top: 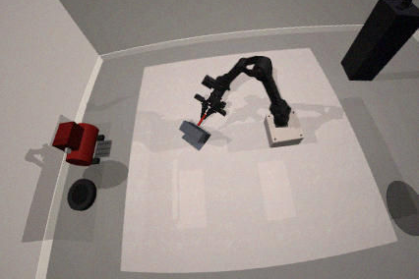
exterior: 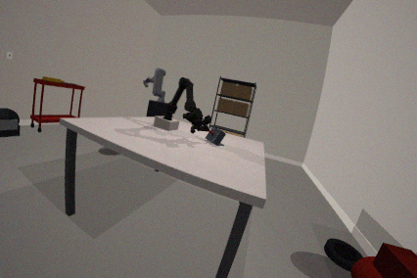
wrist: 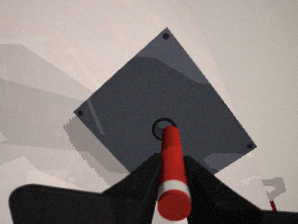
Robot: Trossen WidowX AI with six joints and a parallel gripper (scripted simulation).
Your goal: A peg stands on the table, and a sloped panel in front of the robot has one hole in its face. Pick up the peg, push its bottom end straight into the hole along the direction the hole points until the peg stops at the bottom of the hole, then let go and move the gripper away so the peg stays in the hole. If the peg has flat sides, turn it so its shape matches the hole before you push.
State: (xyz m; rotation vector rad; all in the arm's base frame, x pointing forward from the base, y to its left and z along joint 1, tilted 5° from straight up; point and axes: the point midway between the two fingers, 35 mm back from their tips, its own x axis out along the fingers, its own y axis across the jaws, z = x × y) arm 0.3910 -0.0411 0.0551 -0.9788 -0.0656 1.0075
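Now: gripper tip 1 cm past the red round peg, 1 cm to the left of it and 1 cm below it. The rest, counted from my gripper tip: sloped panel (4 cm ahead, 6 cm to the left, 4 cm below).
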